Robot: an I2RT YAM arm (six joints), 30 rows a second.
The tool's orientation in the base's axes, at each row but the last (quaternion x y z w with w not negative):
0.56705 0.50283 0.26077 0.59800
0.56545 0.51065 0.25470 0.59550
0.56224 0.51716 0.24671 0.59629
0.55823 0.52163 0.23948 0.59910
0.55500 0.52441 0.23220 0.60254
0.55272 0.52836 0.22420 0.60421
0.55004 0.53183 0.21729 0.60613
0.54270 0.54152 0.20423 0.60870
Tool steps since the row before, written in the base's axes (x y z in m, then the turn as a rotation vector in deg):
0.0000 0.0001 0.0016 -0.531 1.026 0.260
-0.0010 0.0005 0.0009 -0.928 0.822 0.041
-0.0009 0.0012 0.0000 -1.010 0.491 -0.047
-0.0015 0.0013 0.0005 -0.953 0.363 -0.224
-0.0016 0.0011 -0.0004 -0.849 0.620 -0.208
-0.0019 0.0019 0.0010 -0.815 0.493 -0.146
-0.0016 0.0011 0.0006 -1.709 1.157 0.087
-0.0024 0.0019 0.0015 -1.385 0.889 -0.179
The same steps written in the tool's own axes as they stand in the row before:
-0.0004 0.0015 -0.0003 0.635 0.334 -0.942
-0.0002 0.0007 -0.0012 0.387 -0.026 -1.178
0.0007 0.0000 -0.0013 0.099 -0.213 -1.099
0.0004 0.0004 -0.0020 0.071 -0.392 -0.965
0.0006 -0.0005 -0.0018 0.322 -0.275 -0.984
0.0006 0.0009 -0.0027 0.201 -0.245 -0.910
0.0001 0.0004 -0.0020 0.366 -0.124 -2.029
0.0001 0.0011 -0.0032 0.365 -0.336 -1.579

